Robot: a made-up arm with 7 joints.
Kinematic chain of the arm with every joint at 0, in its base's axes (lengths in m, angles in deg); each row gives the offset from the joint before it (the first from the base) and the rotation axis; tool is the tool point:
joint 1: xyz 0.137 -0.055 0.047 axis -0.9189 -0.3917 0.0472
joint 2: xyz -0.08 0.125 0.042 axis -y
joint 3: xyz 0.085 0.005 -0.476 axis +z
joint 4: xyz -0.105 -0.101 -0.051 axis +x
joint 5: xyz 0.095 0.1 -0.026 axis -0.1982 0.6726 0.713
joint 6: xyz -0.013 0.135 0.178 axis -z
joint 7: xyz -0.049 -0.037 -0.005 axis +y
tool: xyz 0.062 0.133 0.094
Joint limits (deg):
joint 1: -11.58..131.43
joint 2: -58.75..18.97
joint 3: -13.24..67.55
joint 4: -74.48..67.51
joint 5: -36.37..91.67
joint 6: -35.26..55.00
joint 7: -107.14..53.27
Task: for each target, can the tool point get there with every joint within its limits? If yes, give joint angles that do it. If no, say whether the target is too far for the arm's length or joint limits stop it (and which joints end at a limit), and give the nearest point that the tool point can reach.
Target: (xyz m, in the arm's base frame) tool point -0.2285 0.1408 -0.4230
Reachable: yes | joints 32.06 -36.14 35.74 -16.68 36.39 44.92 -48.78
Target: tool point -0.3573 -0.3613 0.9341
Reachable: no: joint limits stop it (at a limit: joint 1, joint 4, joint 6, joint 7) | nearest point -0.0121 -0.2954 0.2798 | short by 0.743 m
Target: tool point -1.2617 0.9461 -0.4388
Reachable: no: too far | nearest point -0.6935 0.3618 -0.2722 | short by 0.832 m
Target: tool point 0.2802 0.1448 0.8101
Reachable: no: joint limits stop it (at a limit: joint 1, joint 4, joint 6, joint 7) | nearest point 0.2586 -0.0221 0.3161 | short by 0.522 m
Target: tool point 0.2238 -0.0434 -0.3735
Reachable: yes | joints 65.88 -5.52 0.90 12.03 -12.03 48.18 -92.52
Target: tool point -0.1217 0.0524 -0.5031
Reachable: yes | joints 47.56 -40.89 7.73 -12.04 -16.22 23.99 -84.21
